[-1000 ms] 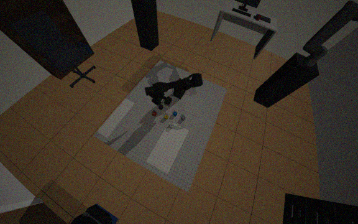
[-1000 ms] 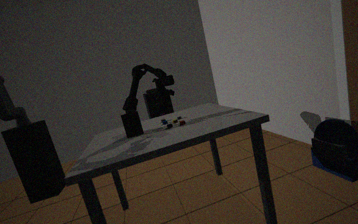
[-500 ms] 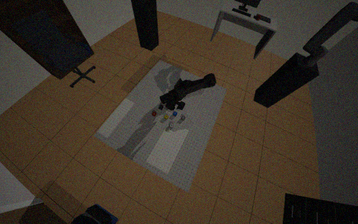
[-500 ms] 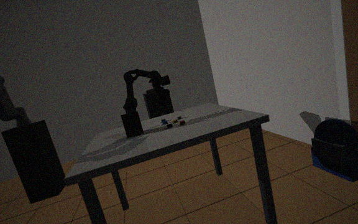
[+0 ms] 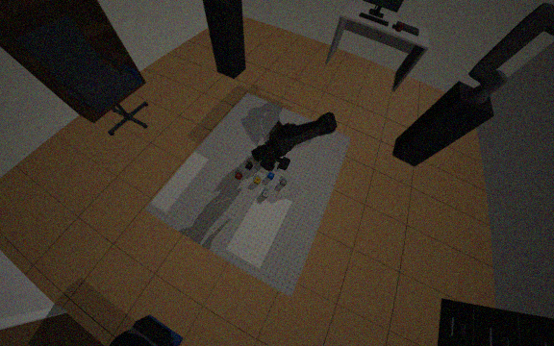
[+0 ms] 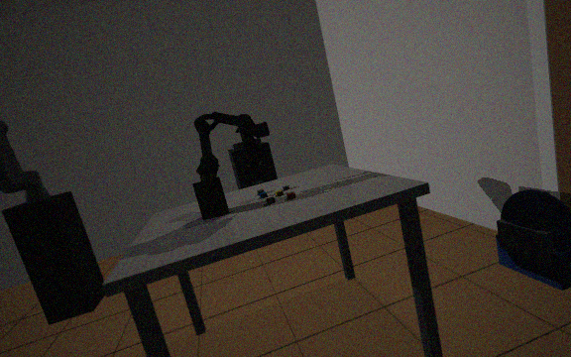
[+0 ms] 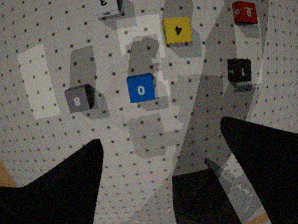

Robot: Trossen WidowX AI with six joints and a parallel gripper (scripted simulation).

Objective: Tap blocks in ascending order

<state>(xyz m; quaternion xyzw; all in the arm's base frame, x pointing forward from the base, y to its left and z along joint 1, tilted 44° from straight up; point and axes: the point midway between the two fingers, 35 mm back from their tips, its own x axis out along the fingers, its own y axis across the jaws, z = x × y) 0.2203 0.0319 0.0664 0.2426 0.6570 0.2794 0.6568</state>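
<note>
My gripper tip is 1 cm short of the blue block, 1 cm to the right of it and 12 cm above it. Round my gripper tip: grey block (10 cm to the left, 12 cm below); pale block (12 cm ahead, 4 cm to the left, 12 cm below); yellow block (8 cm ahead, 4 cm to the right, 12 cm below).
</note>
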